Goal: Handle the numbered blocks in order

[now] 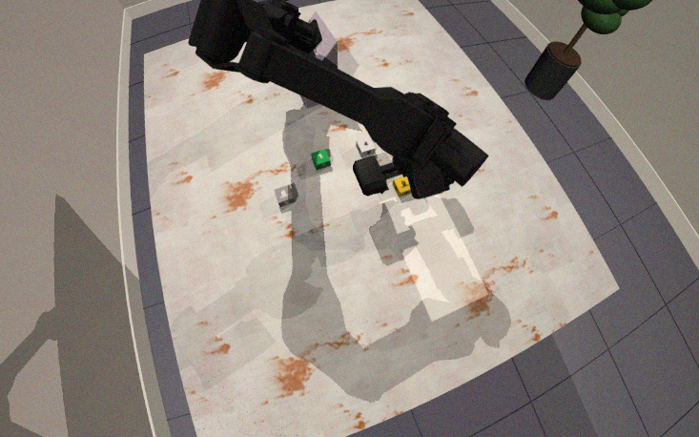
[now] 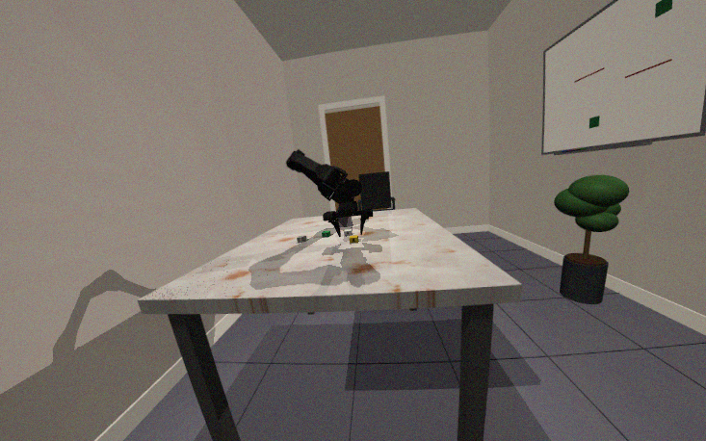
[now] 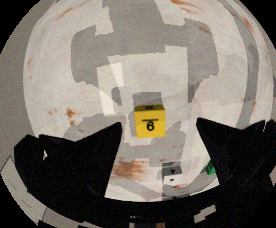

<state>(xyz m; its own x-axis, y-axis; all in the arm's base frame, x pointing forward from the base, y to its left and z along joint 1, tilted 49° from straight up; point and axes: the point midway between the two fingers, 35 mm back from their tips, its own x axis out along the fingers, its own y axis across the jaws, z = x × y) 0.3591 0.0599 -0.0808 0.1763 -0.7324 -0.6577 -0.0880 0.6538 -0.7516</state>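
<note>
Right now my gripper tip is 1 cm to the right of the yellow block and 1 cm above it. The rest, counted from my gripper tip: white block: 11 cm behind, 4 cm to the right, 1 cm below; grey block: 23 cm to the right, 4 cm behind, 1 cm below; green block: 14 cm to the right, 11 cm behind, 1 cm below.
</note>
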